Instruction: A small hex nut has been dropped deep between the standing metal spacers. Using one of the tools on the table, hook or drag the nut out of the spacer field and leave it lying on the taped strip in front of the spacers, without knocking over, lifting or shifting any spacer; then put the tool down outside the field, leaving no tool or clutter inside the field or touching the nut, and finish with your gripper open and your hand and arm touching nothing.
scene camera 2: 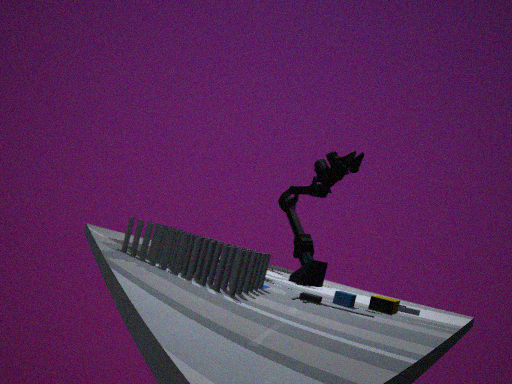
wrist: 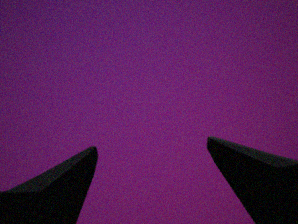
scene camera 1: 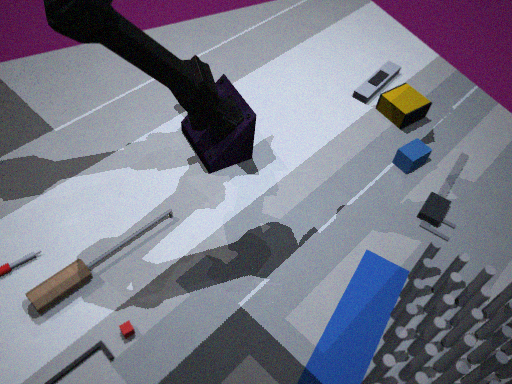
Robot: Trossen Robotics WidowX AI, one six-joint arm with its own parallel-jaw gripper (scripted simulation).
My gripper is open, with nothing in its grasp. I also see a wooden-handled hook and a grey bar.
My gripper also shows in the wrist view.
